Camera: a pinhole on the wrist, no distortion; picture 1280 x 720 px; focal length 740.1 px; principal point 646.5 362.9 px. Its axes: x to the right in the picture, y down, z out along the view. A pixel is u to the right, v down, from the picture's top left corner.
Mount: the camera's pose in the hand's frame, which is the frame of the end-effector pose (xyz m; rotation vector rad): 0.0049 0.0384 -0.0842 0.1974 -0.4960 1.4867
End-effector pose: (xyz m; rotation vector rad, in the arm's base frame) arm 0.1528 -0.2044 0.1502 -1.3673 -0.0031 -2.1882
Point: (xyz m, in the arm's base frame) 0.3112 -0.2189 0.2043
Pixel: 1132 239
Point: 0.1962 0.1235 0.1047
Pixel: 255 682
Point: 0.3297 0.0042 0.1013
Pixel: 657 673
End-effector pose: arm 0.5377 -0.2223 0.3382 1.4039 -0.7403 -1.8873
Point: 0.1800 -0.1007 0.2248
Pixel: 548 151
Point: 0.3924 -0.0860 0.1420
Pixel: 140 122
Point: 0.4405 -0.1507 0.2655
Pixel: 400 208
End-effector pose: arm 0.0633 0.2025 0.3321 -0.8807 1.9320 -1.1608
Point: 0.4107 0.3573 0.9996
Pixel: outside the picture
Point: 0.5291 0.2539 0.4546
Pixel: 611 678
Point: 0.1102 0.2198 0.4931
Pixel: outside the picture
